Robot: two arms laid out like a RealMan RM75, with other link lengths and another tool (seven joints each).
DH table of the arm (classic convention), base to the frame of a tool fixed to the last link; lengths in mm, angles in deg. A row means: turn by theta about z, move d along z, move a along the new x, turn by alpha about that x. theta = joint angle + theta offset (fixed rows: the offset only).
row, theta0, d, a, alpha
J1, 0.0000, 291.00, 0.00, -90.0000
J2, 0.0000, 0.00, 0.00, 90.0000
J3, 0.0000, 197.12, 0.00, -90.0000
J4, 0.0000, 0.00, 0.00, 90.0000
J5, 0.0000, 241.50, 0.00, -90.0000
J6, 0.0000, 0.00, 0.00, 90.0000
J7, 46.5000, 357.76, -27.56, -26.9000
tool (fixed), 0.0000, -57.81, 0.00, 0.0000
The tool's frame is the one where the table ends.
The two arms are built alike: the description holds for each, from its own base.
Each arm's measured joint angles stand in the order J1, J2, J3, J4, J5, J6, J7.
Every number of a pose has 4 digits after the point.
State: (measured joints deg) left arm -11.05 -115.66 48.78 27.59 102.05 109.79 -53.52; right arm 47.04 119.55 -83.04 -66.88 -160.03 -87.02 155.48
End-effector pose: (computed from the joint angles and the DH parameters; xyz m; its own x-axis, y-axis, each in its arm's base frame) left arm -0.1948 0.2690 -0.0428 0.7107 -0.5449 0.4449 -0.5495 -0.8249 -0.1325; right arm 0.2210 0.4453 -0.0422 0.1457 -0.9714 -0.1876 -0.9730 -0.1064 -0.2047
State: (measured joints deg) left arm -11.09 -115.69 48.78 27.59 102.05 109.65 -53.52; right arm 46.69 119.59 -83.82 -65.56 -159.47 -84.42 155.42
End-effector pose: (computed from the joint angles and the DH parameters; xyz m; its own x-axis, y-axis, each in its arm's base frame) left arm -0.1950 0.2696 -0.0432 0.7116 -0.5448 0.4436 -0.5491 -0.8252 -0.1325; right arm 0.2231 0.4495 -0.0490 0.1529 -0.9684 -0.1970 -0.9741 -0.1141 -0.1953
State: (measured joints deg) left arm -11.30 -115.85 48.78 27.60 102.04 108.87 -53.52; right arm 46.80 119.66 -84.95 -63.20 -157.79 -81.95 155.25
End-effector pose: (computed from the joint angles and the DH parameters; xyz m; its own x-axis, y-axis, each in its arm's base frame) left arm -0.1962 0.2727 -0.0450 0.7170 -0.5441 0.4358 -0.5468 -0.8267 -0.1325; right arm 0.2248 0.4484 -0.0627 0.1508 -0.9706 -0.1878 -0.9773 -0.1178 -0.1759
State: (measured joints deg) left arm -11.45 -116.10 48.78 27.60 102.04 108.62 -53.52; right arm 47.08 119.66 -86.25 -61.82 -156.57 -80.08 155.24
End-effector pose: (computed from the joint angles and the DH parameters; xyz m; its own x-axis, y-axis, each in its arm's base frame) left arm -0.1950 0.2738 -0.0465 0.7164 -0.5445 0.4362 -0.5467 -0.8265 -0.1338; right arm 0.2227 0.4489 -0.0724 0.1605 -0.9702 -0.1817 -0.9776 -0.1308 -0.1652
